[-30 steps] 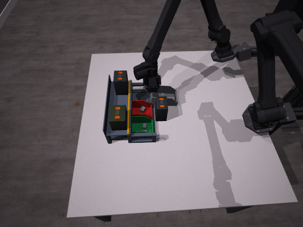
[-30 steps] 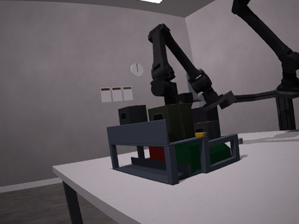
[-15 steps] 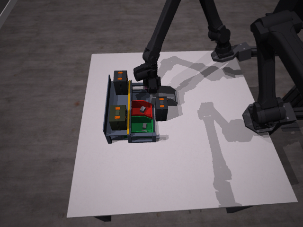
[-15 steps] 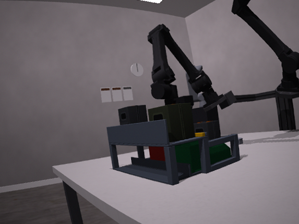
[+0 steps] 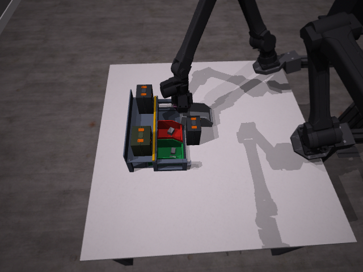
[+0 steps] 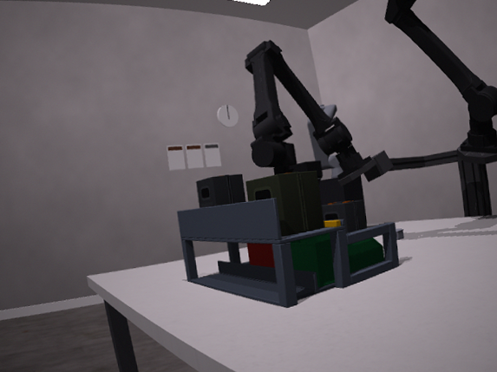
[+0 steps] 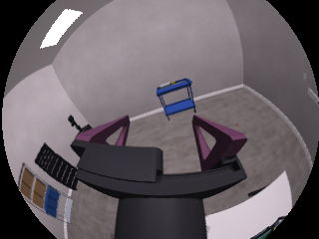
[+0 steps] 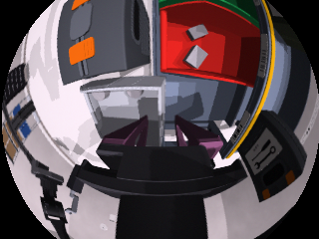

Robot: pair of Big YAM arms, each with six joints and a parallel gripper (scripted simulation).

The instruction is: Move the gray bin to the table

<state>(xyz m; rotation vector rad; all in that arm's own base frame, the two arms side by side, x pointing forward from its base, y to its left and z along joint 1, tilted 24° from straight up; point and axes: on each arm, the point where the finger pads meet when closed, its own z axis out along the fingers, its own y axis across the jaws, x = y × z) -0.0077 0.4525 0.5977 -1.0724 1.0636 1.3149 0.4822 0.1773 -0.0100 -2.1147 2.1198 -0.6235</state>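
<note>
The gray bin lies 8 cm behind my right hand, 1 cm to the left of it and 4 cm below it. From my right hand the other things lie so: green bin (11 cm ahead, 21 cm to the left, 4 cm below); then red bin (10 cm ahead, 10 cm to the left, 4 cm below); then shelf (13 cm ahead, 9 cm to the left, 2 cm below).
</note>
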